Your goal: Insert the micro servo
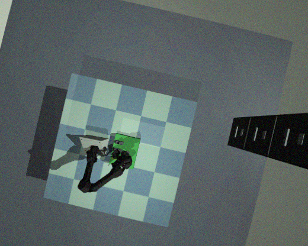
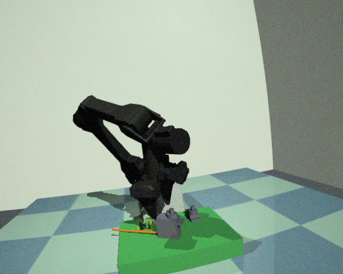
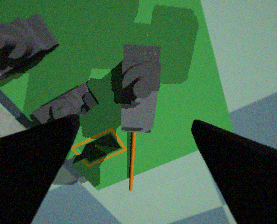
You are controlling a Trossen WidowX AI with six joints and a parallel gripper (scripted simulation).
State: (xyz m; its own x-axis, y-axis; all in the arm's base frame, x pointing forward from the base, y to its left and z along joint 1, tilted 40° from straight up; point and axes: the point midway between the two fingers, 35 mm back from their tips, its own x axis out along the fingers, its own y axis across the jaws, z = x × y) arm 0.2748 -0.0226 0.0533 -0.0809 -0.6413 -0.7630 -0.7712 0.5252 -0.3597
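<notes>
My gripper tip is 3 cm short of the green deck, 2 cm to the right of it and 9 cm above it.
</notes>
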